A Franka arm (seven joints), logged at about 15 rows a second.
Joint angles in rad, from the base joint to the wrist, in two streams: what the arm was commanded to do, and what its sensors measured. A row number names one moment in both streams.
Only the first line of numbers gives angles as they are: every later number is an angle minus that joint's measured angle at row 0.
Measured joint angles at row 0:
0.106 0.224 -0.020 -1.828 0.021 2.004 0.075
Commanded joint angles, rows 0 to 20:
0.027 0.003 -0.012 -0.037 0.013 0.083 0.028
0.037 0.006 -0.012 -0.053 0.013 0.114 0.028
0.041 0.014 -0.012 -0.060 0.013 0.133 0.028
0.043 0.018 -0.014 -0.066 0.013 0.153 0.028
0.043 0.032 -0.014 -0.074 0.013 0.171 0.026
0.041 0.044 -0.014 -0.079 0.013 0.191 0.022
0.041 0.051 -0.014 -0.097 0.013 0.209 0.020
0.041 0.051 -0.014 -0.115 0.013 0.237 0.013
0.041 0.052 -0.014 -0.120 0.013 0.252 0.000
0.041 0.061 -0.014 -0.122 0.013 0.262 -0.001
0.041 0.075 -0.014 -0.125 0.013 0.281 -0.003
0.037 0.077 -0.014 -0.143 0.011 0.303 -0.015
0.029 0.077 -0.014 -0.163 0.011 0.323 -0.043
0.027 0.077 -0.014 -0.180 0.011 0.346 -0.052
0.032 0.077 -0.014 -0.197 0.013 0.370 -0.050
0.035 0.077 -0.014 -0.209 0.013 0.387 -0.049
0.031 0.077 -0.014 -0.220 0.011 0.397 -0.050
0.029 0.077 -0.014 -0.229 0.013 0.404 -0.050
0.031 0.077 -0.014 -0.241 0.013 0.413 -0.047
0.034 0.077 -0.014 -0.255 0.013 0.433 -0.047
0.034 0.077 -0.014 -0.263 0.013 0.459 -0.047
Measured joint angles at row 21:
0.031 0.079 -0.013 -0.200 0.000 0.377 -0.030
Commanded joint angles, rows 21 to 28:
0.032 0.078 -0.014 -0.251 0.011 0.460 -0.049
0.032 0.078 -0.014 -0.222 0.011 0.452 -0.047
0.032 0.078 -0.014 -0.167 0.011 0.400 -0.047
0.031 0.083 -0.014 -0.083 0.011 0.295 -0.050
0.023 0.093 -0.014 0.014 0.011 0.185 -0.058
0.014 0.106 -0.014 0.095 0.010 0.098 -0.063
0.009 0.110 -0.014 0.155 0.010 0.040 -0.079
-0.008 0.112 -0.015 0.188 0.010 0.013 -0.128
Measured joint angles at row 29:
0.025 0.075 -0.020 0.052 0.000 0.124 -0.057
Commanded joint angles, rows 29 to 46:
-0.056 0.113 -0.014 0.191 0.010 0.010 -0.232
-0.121 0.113 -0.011 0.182 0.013 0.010 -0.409
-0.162 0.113 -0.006 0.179 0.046 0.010 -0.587
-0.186 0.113 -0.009 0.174 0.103 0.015 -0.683
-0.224 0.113 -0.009 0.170 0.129 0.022 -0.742
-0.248 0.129 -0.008 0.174 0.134 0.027 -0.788
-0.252 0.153 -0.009 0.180 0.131 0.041 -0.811
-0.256 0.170 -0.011 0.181 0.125 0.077 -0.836
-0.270 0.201 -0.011 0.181 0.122 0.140 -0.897
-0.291 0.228 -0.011 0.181 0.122 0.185 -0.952
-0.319 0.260 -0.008 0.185 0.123 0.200 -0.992
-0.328 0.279 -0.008 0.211 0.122 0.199 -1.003
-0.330 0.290 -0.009 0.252 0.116 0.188 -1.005
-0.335 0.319 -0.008 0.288 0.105 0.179 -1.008
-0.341 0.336 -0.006 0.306 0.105 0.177 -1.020
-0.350 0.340 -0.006 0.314 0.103 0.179 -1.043
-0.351 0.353 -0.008 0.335 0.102 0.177 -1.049
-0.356 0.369 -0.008 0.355 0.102 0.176 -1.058
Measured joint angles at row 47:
-0.334 0.320 -0.024 0.277 0.110 0.200 -1.028
